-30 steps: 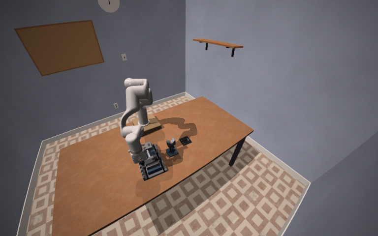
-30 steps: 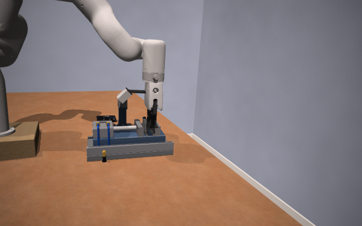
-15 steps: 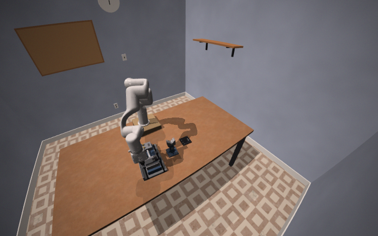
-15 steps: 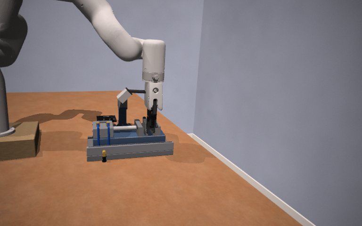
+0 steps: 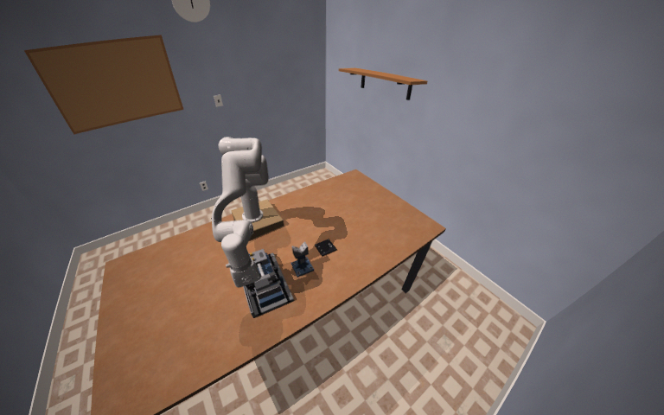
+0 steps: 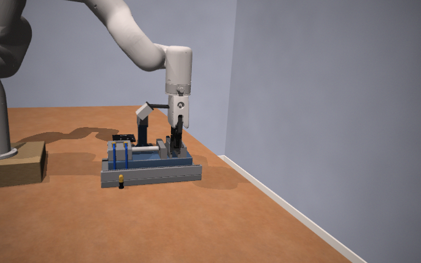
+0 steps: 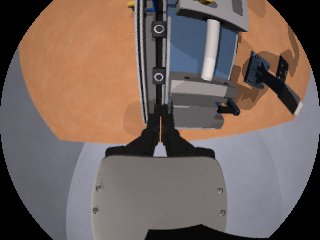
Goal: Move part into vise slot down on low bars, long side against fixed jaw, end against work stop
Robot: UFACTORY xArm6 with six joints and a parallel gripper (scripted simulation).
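Right now my hand is 4 cm to the right of the part and 3 cm above it. The rest, counted from my hand: moving jaw 7 cm to the left, 4 cm below, 3 cm behind; then black work stop 11 cm to the left, 3 cm below, 1 cm ahead; then fixed jaw 6 cm to the left, 4 cm below, 4 cm ahead.
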